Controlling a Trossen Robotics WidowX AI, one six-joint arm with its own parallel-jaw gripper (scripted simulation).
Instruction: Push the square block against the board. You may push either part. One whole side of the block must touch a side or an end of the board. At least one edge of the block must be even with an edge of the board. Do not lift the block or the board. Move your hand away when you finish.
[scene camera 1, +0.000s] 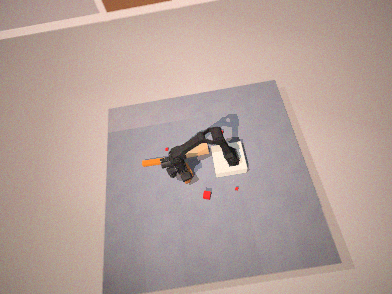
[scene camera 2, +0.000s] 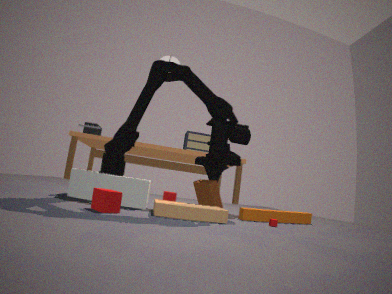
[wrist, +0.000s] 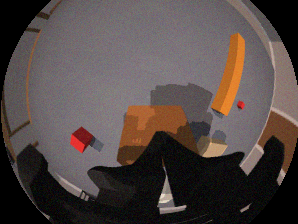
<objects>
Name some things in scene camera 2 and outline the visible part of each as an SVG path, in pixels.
My gripper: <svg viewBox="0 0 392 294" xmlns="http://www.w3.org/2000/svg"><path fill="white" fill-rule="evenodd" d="M211 138L207 142L207 145L210 145L209 154L206 154L206 157L197 157L195 164L203 165L208 179L218 183L223 171L229 169L227 166L240 166L241 159L239 155L230 150L228 140Z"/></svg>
An orange board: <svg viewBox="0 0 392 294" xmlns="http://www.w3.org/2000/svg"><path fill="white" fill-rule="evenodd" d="M239 209L238 219L243 221L269 222L270 218L276 219L280 223L311 224L312 214L308 212L254 208Z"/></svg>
A tan board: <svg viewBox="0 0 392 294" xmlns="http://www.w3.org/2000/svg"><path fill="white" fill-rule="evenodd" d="M154 200L153 211L155 216L226 224L228 222L229 211L220 207Z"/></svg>
</objects>
